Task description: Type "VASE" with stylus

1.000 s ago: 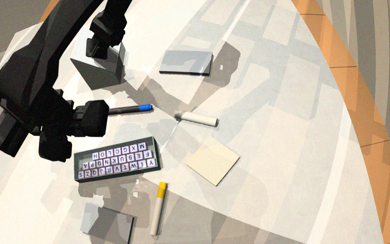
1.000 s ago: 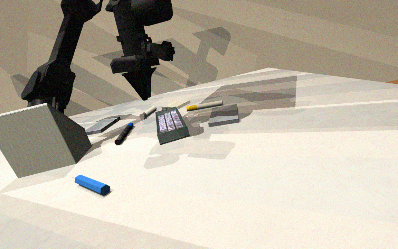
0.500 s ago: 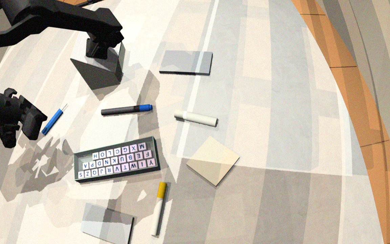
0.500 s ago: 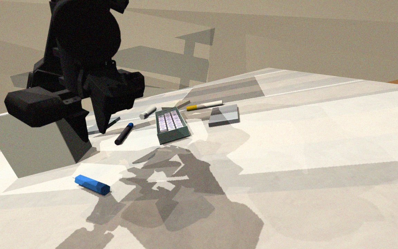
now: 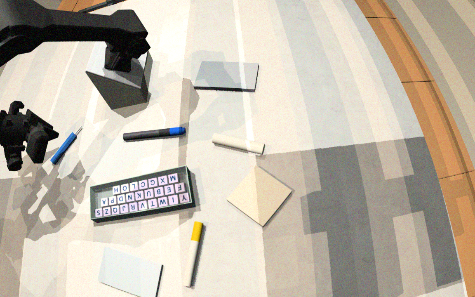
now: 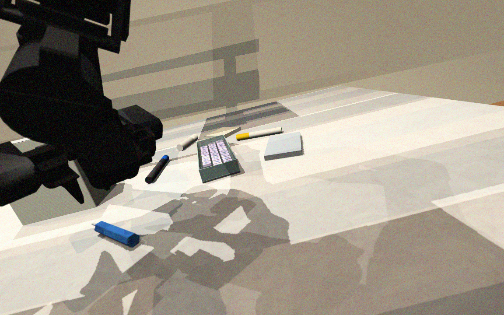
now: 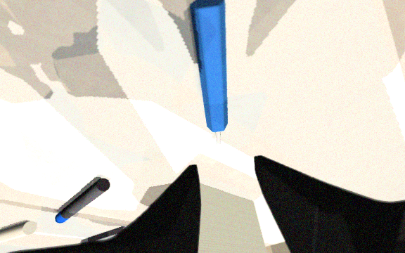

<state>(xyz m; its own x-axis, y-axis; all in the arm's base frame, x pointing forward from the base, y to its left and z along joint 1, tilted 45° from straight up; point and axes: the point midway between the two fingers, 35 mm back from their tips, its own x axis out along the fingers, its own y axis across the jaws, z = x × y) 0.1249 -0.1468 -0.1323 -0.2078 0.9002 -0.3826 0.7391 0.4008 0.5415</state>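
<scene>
My gripper tip is now 10 mm past the stylus, 10 mm to the right of it and 60 mm above it. Also, from my gripper tip: blue-capped black marker: 50 mm ahead, 260 mm to the left, 60 mm below; grey pad: 320 mm ahead, 150 mm to the left, 60 mm below; yellow-capped marker: 290 mm ahead, 280 mm to the left, 60 mm below.
</scene>
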